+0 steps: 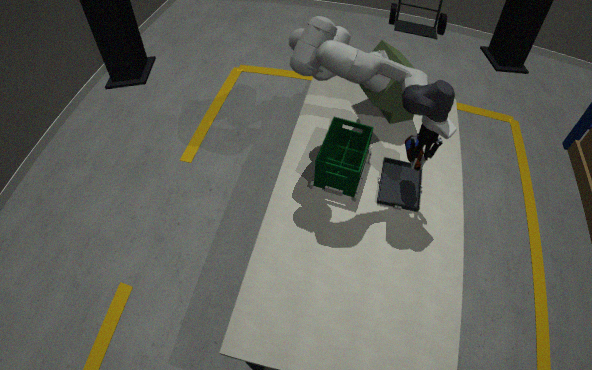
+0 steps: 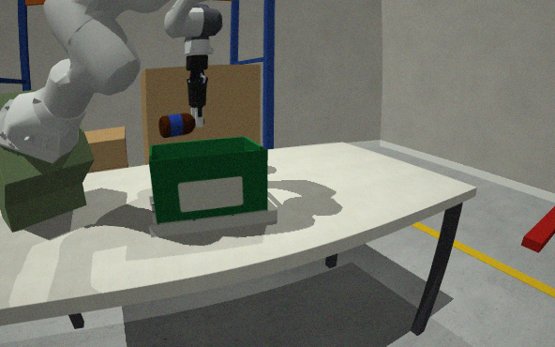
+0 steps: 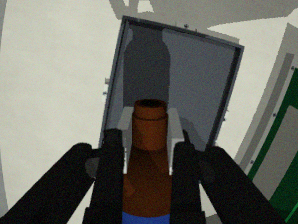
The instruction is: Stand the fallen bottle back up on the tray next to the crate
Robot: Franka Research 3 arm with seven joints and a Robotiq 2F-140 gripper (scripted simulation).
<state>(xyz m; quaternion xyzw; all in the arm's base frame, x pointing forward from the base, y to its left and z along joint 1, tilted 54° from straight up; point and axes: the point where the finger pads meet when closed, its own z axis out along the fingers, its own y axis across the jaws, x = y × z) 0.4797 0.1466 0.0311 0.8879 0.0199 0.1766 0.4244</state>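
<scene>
My gripper is now 50 mm past the brown bottle, 10 mm to the right of it and 20 mm above it. Also, from my hand: green crate: 150 mm behind, 280 mm to the right, 130 mm below; then dark grey tray: 40 mm behind, 20 mm to the right, 200 mm below.
</scene>
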